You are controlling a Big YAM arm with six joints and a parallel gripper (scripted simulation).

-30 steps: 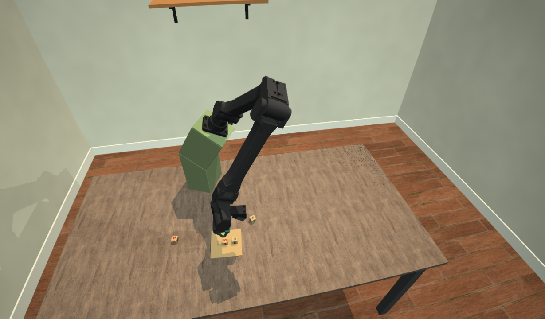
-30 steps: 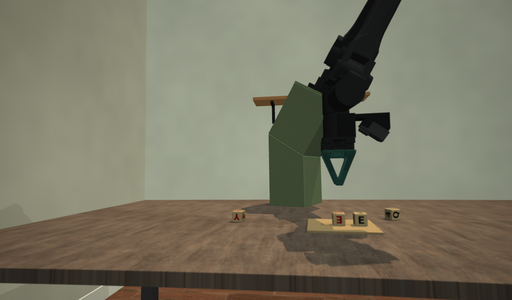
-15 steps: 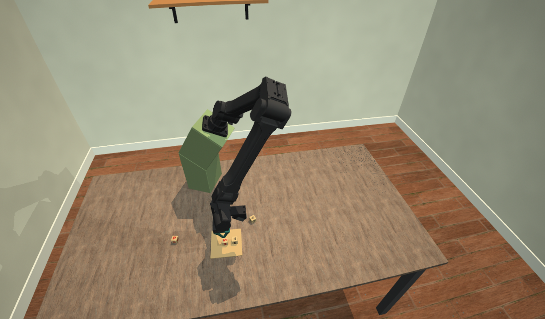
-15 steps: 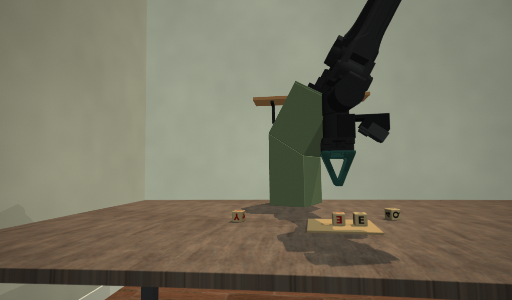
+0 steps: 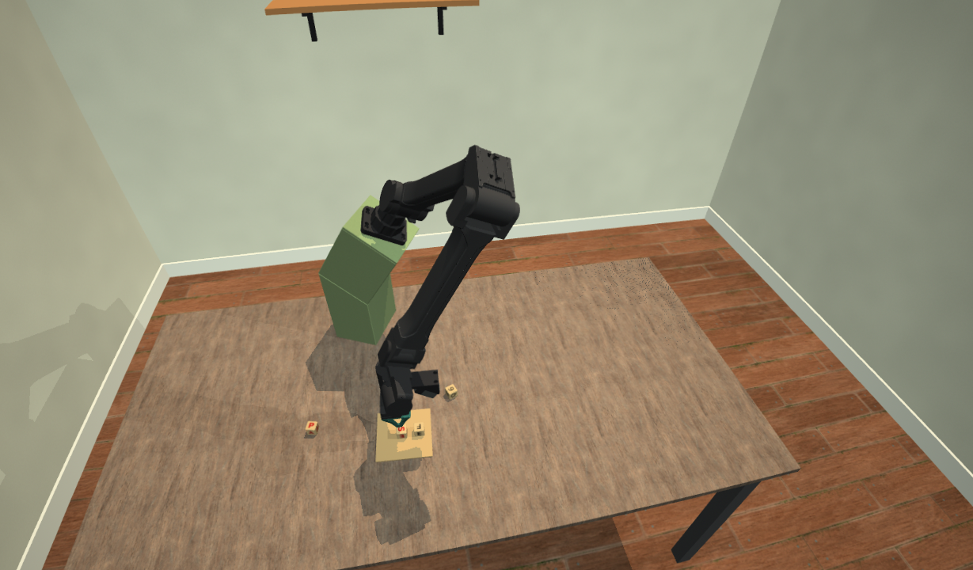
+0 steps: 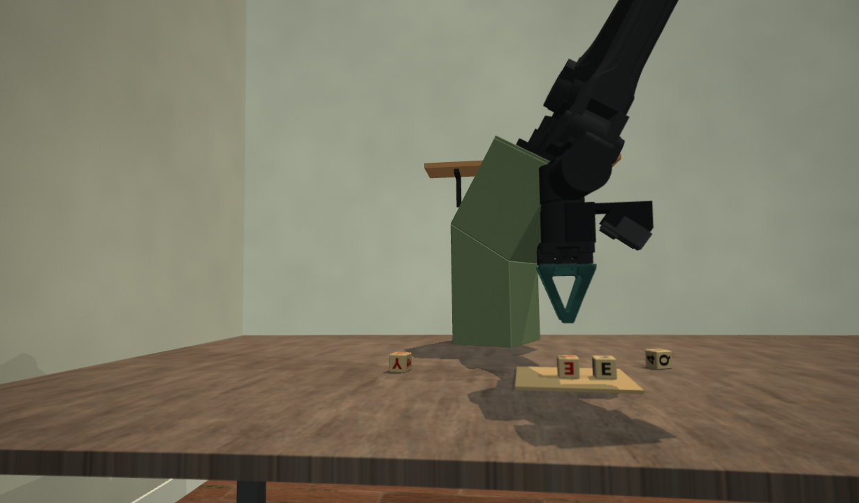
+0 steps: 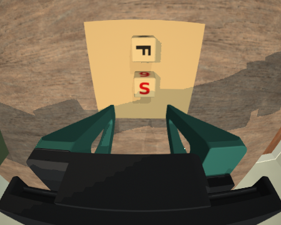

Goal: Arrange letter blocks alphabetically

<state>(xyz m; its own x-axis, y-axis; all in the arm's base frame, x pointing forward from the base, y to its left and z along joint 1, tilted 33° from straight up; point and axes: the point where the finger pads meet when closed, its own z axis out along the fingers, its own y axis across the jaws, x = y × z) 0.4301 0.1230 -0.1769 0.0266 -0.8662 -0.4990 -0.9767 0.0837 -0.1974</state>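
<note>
Right now the tan mat is 80 mm below my hand.
</note>
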